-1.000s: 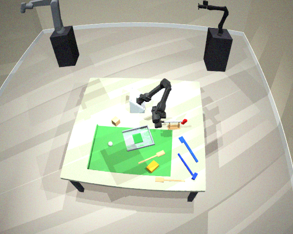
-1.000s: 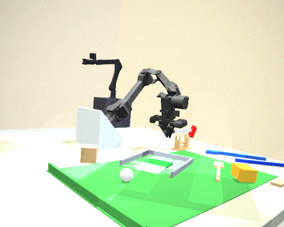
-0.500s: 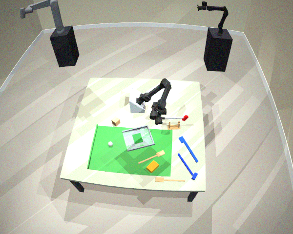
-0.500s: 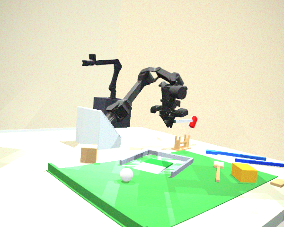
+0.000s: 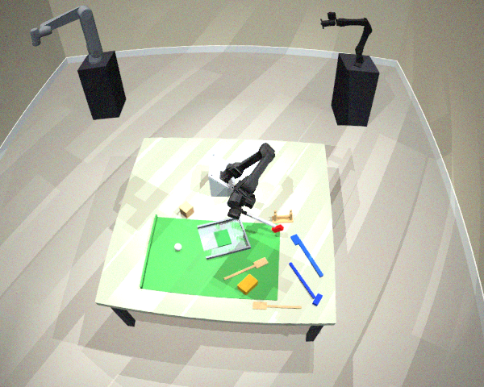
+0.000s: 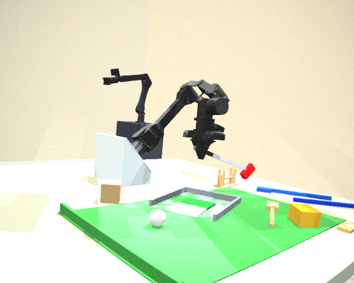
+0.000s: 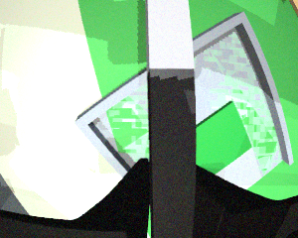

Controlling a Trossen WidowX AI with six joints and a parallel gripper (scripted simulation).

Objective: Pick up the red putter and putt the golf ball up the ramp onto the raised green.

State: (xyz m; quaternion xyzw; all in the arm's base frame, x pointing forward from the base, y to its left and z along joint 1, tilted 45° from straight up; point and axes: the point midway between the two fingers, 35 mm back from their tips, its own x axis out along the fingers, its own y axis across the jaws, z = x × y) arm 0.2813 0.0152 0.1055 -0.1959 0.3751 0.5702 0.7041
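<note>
Right now the red putter is 11 cm to the left of my gripper tip, 3 cm ahead of it and 1 cm below it. From my gripper tip the other things lie so: small wooden stand: 25 cm to the left, 10 cm below, 5 cm behind; tan cube: 30 cm to the right, 11 cm below, 11 cm behind; green mat: 19 cm ahead, 15 cm to the right, 13 cm below.
</note>
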